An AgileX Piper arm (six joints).
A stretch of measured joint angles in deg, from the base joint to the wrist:
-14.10, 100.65, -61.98, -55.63, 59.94, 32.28
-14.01, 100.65, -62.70, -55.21, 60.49, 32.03
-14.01, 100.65, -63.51, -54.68, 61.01, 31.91
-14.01, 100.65, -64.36, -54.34, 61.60, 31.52
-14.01, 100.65, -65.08, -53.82, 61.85, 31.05
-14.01, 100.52, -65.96, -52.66, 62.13, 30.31
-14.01, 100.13, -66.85, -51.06, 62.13, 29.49
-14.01, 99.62, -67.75, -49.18, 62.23, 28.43
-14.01, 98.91, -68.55, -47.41, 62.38, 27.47
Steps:
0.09, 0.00, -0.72, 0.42, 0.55, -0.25
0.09, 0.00, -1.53, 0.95, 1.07, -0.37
0.09, 0.00, -2.38, 1.29, 1.66, -0.76
0.09, 0.00, -3.10, 1.81, 1.91, -1.23
0.09, -0.13, -3.98, 2.97, 2.19, -1.97
0.09, -0.52, -4.87, 4.57, 2.19, -2.79
0.09, -1.03, -5.77, 6.45, 2.29, -3.85
0.09, -1.74, -6.57, 8.22, 2.44, -4.81

